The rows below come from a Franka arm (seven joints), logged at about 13 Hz.
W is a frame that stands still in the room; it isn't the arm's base.
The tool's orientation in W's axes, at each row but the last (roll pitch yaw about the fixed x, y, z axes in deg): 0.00, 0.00, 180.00; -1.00, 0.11, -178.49; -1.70, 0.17, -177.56; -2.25, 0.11, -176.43; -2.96, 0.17, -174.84; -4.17, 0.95, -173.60
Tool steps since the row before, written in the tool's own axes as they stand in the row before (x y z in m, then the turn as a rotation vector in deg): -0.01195, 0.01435, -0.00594, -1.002, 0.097, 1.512; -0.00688, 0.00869, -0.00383, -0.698, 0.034, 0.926; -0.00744, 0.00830, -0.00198, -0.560, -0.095, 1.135; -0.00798, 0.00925, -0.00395, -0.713, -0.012, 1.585; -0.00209, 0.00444, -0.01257, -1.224, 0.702, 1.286; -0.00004, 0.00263, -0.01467, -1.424, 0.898, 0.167
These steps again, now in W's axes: 0.01195, -0.01435, -0.00594, 1.002, -0.097, 1.512; 0.00711, -0.00844, -0.00397, 0.697, -0.032, 0.927; 0.00779, -0.00791, -0.00220, 0.554, 0.085, 1.139; 0.00854, -0.00857, -0.00429, 0.712, -0.006, 1.586; 0.00246, -0.00358, -0.01278, 1.284, -0.655, 1.252; 0.00046, -0.00151, -0.01482, 1.514, -0.744, 0.125
